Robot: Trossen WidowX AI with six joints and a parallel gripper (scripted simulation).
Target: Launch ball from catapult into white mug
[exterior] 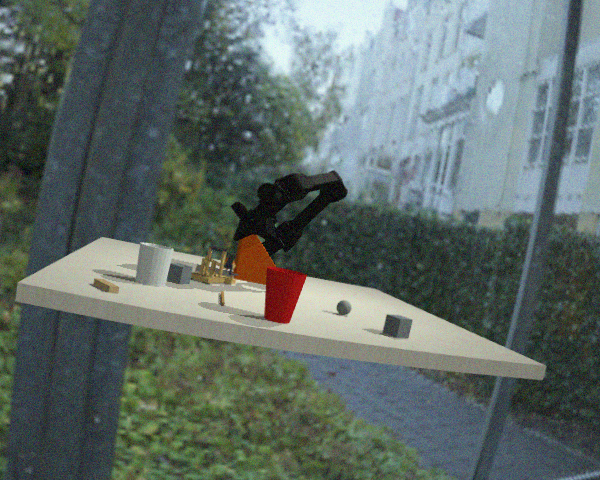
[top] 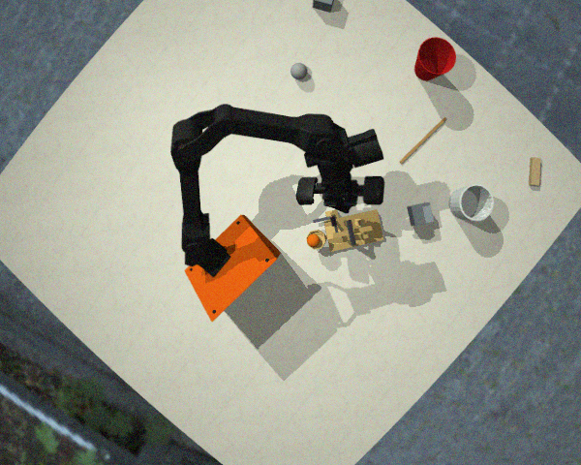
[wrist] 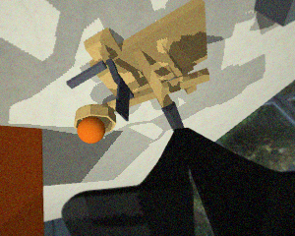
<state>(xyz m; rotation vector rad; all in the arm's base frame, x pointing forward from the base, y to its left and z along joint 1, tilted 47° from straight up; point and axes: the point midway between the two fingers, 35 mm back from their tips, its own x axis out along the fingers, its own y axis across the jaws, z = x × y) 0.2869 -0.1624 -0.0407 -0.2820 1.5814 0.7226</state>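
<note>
Now: the orange ball 10 cm behind my gripper tip, 8 cm below it and 1 cm to the left of it. From my gripper tip the other things lie so: wooden catapult: 9 cm below, 4 cm behind, 1 cm to the right; then white mug: 23 cm to the right, 23 cm ahead, 11 cm below; then thin wooden stick: 29 cm ahead, 14 cm below, 4 cm to the right.
</note>
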